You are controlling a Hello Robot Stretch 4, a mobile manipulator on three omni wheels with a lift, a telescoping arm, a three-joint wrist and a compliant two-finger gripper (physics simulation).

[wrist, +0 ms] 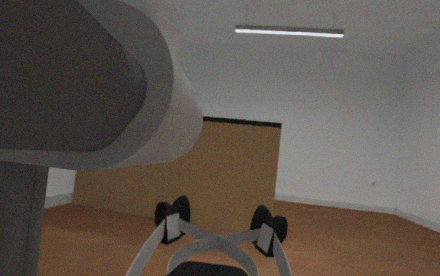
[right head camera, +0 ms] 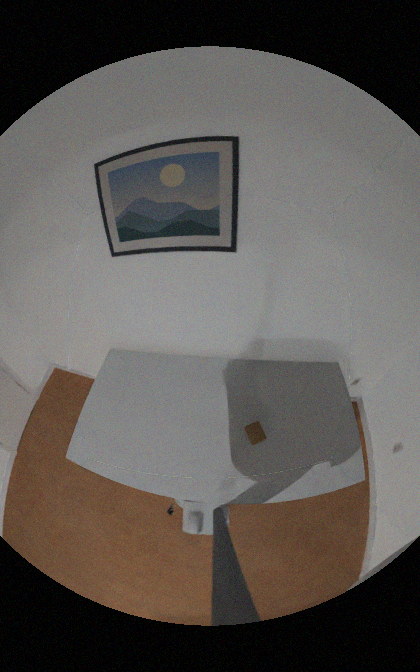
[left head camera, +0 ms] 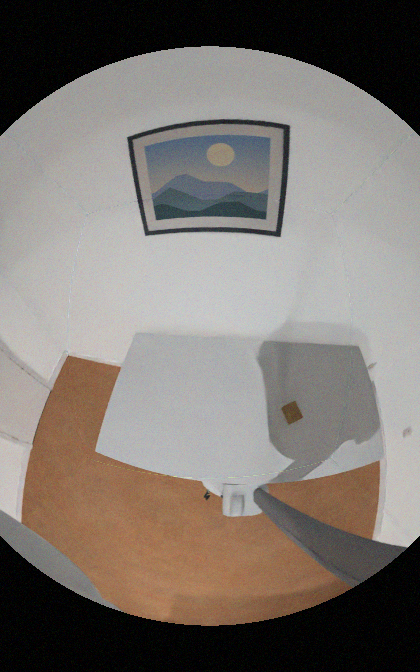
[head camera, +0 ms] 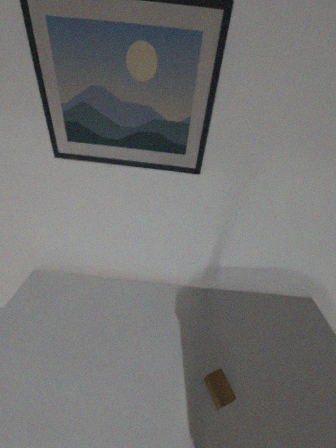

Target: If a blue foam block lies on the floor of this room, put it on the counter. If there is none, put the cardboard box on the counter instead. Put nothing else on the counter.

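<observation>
A small brown cardboard box (head camera: pixel 220 390) (left head camera: pixel 292 412) (right head camera: pixel 255 433) sits on the right half of a white table, in shadow. My gripper (wrist: pixel 221 215) is open in the wrist view, with its fingertips wide apart and no object between them. Behind it, across the floor, stands the counter (wrist: pixel 235 170), a tan front with a dark top edge, partly hidden by my wrist. No blue foam block shows in these views.
The white table (head camera: pixel 100 350) (left head camera: pixel 195 400) (right head camera: pixel 160 415) stands against the wall, close in front of my base, under a framed picture (head camera: pixel 125 107) (left head camera: pixel 210 197) (right head camera: pixel 172 215). Brown floor (left head camera: pixel 175 550) (right head camera: pixel 125 560) (wrist: pixel 340 240) shows around my base and before the counter.
</observation>
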